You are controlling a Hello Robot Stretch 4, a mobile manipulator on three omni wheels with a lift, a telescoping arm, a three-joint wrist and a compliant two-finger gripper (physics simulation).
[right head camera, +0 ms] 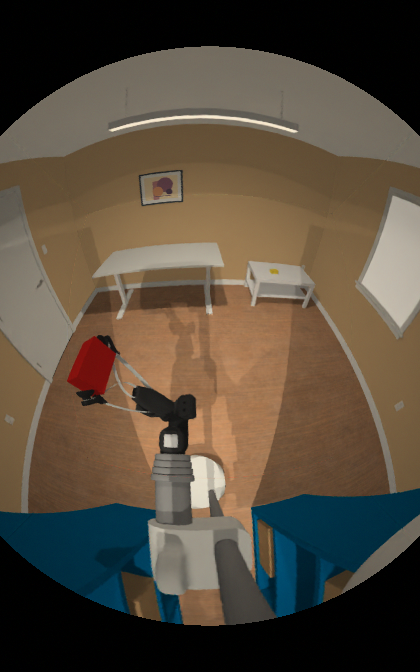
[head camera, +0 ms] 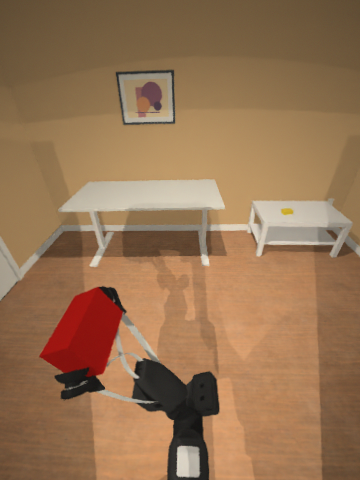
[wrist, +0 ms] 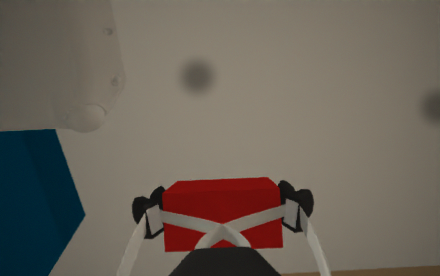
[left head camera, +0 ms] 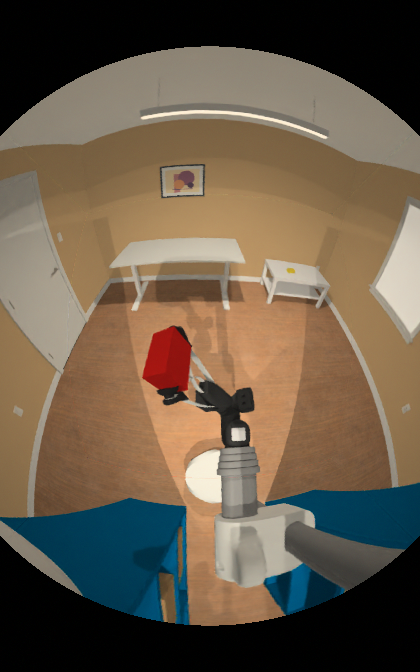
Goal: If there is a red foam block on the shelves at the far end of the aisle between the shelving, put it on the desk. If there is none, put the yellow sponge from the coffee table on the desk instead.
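Frame: origin at the robot's base, x ahead, y left, z up, level; metres.
Where they show: gripper, fingertip midpoint: (head camera: 82,322) (wrist: 223,199).
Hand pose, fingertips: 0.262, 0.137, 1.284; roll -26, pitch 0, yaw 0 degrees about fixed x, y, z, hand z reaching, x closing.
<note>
After its pixels a point has its place, as x, y, z.
A red foam block (head camera: 85,332) {0.243, 0.122, 1.294} (left head camera: 168,360) (right head camera: 92,367) (wrist: 223,212) {0.262, 0.116, 1.243} is held between the two black fingertips of my gripper (head camera: 95,340) (left head camera: 175,364) (right head camera: 97,370) (wrist: 223,199) {0.262, 0.137, 1.285}, which is shut on it. The block is tilted in the head view and held in the air above the floor. The white desk (head camera: 150,195) {2.131, 0.378, 0.692} (left head camera: 185,251) (right head camera: 165,256) stands against the far wall, beyond the gripper. The yellow sponge (head camera: 287,211) {2.213, -1.087, 0.460} (left head camera: 291,270) (right head camera: 274,271) lies on the white coffee table (head camera: 320,215) {2.188, -1.444, 0.423} (left head camera: 307,273) (right head camera: 292,275), right of the desk.
Blue shelving (left head camera: 110,535) (right head camera: 320,520) stands on both sides of the robot, with an aisle between. A door (left head camera: 35,270) (right head camera: 27,285) is in the left wall. A window (left head camera: 405,275) (right head camera: 392,265) is in the right wall. A picture (head camera: 146,97) {2.605, 0.404, 1.528} hangs above the desk.
</note>
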